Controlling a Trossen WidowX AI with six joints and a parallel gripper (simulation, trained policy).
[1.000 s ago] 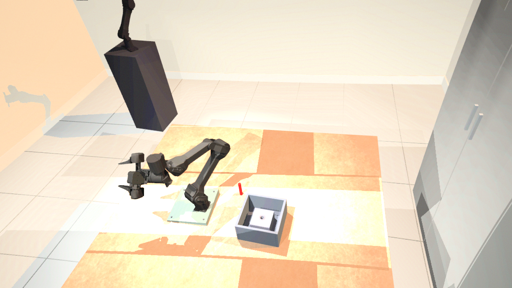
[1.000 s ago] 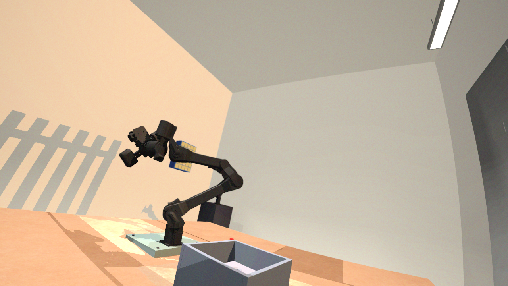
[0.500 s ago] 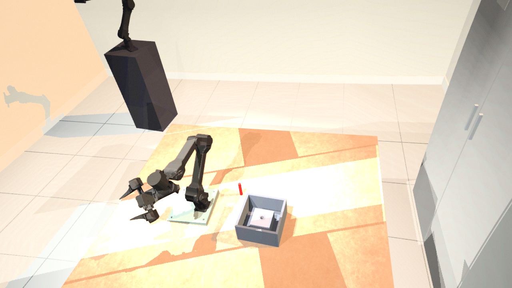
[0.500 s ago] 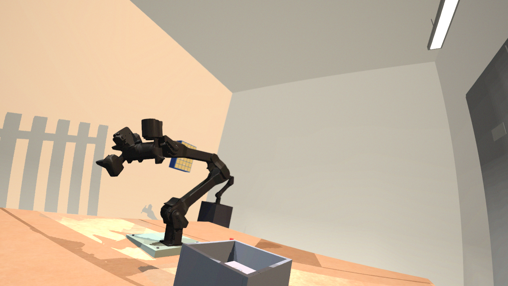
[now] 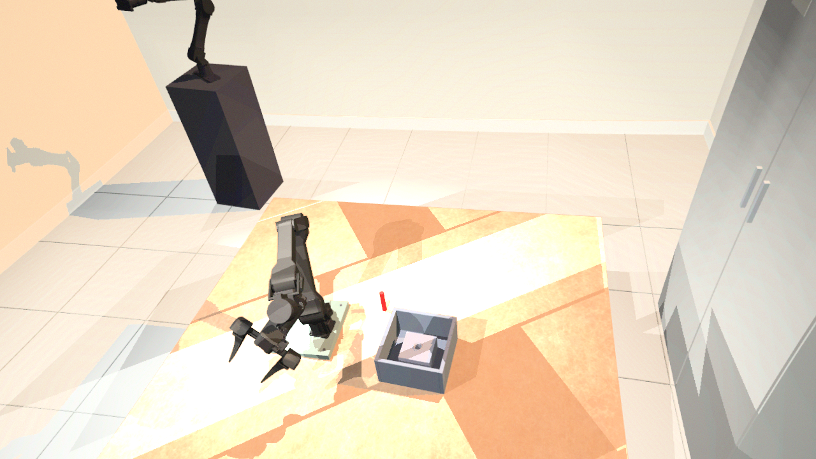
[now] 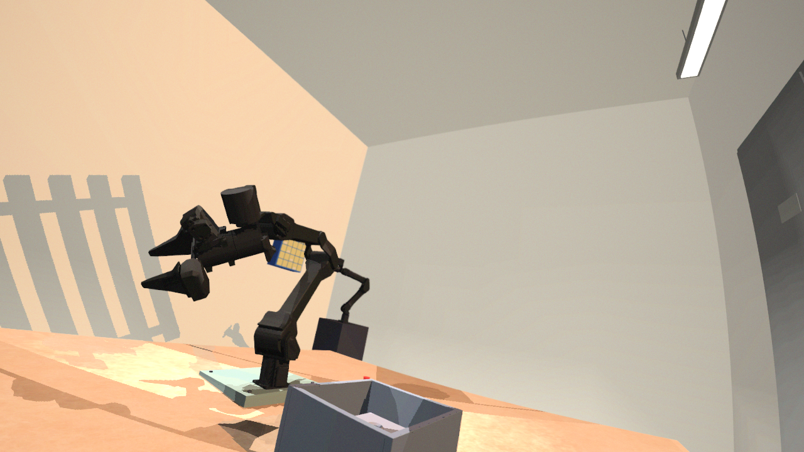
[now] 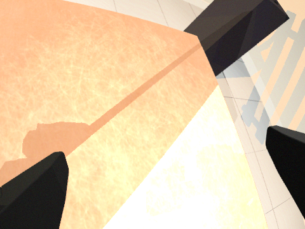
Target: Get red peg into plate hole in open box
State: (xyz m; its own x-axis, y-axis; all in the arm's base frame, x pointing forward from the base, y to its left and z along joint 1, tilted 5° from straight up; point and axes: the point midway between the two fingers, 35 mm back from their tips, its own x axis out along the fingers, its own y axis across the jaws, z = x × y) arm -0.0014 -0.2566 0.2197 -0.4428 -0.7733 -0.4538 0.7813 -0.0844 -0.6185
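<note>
The red peg lies 180 mm ahead of my gripper tip, 430 mm to the left of it and 170 mm below it. From my gripper tip the other things lie so: grey box 340 mm ahead, 280 mm to the left, 180 mm below.
</note>
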